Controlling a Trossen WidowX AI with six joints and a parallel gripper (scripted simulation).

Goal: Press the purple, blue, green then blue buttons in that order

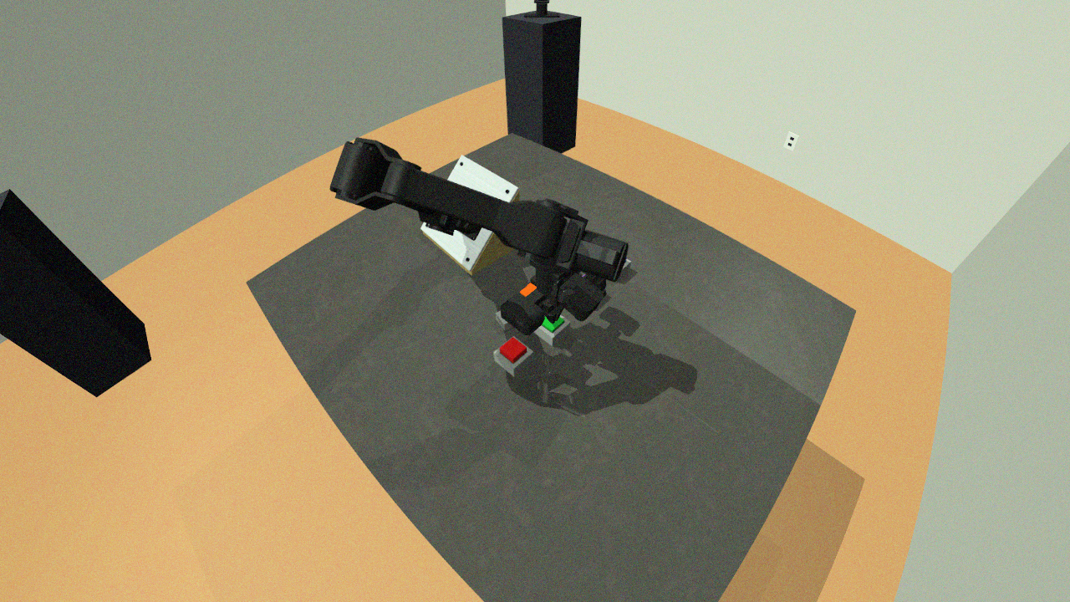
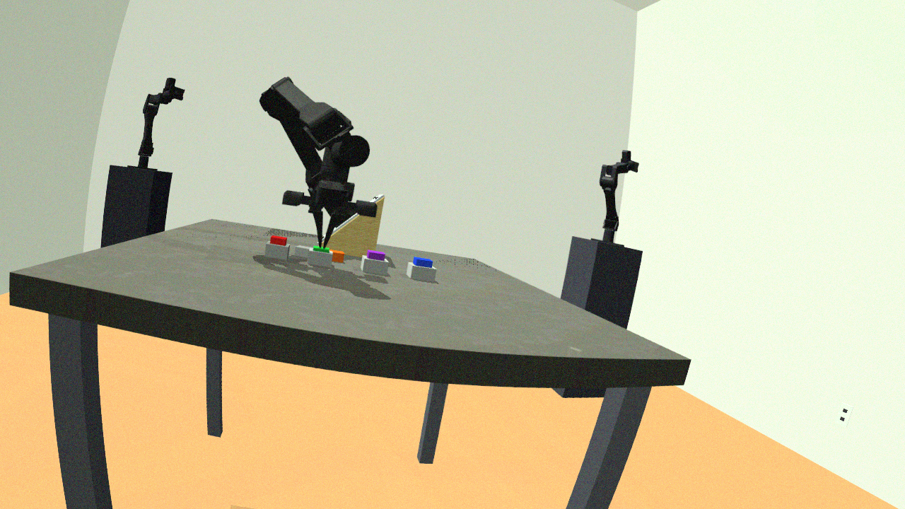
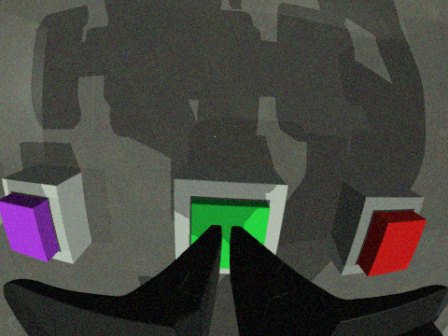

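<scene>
Now: the green button 10 mm below my gripper tip. Also, from my gripper tip: orange block 90 mm behind, 30 mm to the left, 20 mm below; then grey block 80 mm behind, 40 mm to the right, 20 mm below; then red button 90 mm to the right.
</scene>
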